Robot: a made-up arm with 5 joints.
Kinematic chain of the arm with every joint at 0, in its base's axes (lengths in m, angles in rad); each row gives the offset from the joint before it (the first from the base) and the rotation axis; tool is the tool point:
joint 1: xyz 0 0 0.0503 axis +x
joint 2: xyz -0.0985 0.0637 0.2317 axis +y
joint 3: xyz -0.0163 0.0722 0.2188 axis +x
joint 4: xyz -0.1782 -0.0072 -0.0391 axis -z
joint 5: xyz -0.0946 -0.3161 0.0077 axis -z
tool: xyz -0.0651 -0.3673 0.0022
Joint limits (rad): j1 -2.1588..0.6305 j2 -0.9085..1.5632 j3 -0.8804..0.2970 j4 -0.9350..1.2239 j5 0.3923..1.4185
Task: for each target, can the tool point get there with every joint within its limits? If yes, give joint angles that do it. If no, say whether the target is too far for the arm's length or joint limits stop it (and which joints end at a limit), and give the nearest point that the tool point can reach.
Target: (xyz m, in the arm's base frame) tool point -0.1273 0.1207 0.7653
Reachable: yes | joints -1.0078 1.1851 0.1771 -0.4474 0.5470
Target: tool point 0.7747 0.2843 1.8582
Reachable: no: too far | nearest point 0.3398 0.1642 1.0943 | short by 0.887 m
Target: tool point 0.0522 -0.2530 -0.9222
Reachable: no: joint limits stop it (at a limit: joint 1, joint 2, joint 3, joint 5) | nearest point -0.3585 -0.3327 -0.3251 | short by 0.729 m
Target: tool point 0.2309 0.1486 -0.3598
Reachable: no: joint limits stop it (at a limit: joint 1, joint 2, joint 3, joint 4, joint 5) | nearest point 0.1835 0.4752 -0.8170 | short by 0.564 m
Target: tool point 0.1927 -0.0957 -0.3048
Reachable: no: joint limits stop it (at a limit: joint 1, joint 2, joint 4, joint 5) | nearest point 0.2211 -0.4413 -0.1523 | short by 0.379 m
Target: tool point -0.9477 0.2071 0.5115
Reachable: yes | joints -0.0948 0.0736 -0.1912 1.0208 0.7151
